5 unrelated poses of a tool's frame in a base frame.
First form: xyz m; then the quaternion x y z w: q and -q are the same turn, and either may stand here.
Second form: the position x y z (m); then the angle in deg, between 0 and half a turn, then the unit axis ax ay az. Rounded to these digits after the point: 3 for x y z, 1 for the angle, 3 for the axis.
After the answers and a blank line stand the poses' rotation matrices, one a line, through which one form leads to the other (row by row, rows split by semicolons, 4 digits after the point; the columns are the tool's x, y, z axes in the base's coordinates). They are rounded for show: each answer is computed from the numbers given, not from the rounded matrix.
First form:
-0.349, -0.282, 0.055, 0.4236, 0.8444, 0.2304, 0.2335
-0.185, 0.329, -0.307, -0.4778, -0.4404, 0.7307, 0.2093
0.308, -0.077, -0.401, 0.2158, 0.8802, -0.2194, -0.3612
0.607, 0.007, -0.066, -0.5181, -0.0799, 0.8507, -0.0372
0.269, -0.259, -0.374, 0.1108, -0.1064, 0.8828, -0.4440
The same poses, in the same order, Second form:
-0.349, -0.282, 0.055, 153.0, 0.436, 0.868, 0.237
-0.185, 0.329, -0.307, 155.8, -0.489, -0.450, 0.747
0.308, -0.077, -0.401, 137.7, -0.231, -0.944, 0.235
0.607, 0.007, -0.066, 175.7, 0.518, 0.080, -0.851
0.269, -0.259, -0.374, 127.3, -0.124, 0.119, -0.985

-0.5321 0.6077 0.5895; 0.8229 0.5350 0.1913; -0.1991 0.5869 -0.7848
-0.4558 0.1150 -0.8826; 0.7267 -0.5245 -0.4436; -0.5139 -0.8436 0.1555
-0.6459 0.2214 -0.7306; 0.5384 0.8106 -0.2304; 0.5412 -0.5422 -0.6428
-0.4603 0.1461 -0.8757; 0.0195 -0.9845 -0.1745; -0.8875 -0.0974 0.4503
-0.5812 0.7603 0.2901; -0.8074 -0.5831 -0.0895; 0.1011 -0.2862 0.9528

